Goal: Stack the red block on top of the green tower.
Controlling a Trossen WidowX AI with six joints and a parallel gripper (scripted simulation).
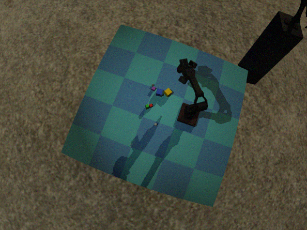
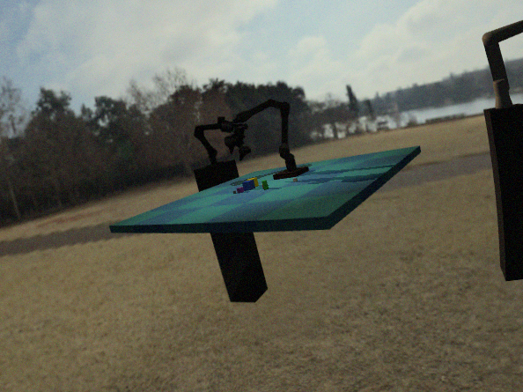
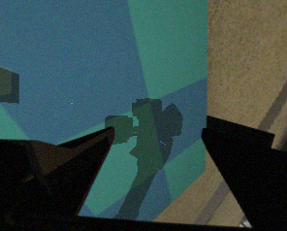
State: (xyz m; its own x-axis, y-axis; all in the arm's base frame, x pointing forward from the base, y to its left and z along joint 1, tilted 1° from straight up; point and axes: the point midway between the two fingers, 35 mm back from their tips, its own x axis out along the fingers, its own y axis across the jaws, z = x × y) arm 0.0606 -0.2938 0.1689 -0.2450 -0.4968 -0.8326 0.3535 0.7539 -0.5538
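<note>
The red block lies 25 cm ahead of my gripper tip, 27 cm to the left of it and 16 cm below it. From my gripper tip the other things lie so: purple block 25 cm ahead, 13 cm to the left, 16 cm below; then blue block 20 cm ahead, 16 cm to the left, 15 cm below; then yellow block 13 cm ahead, 14 cm to the left, 15 cm below.
</note>
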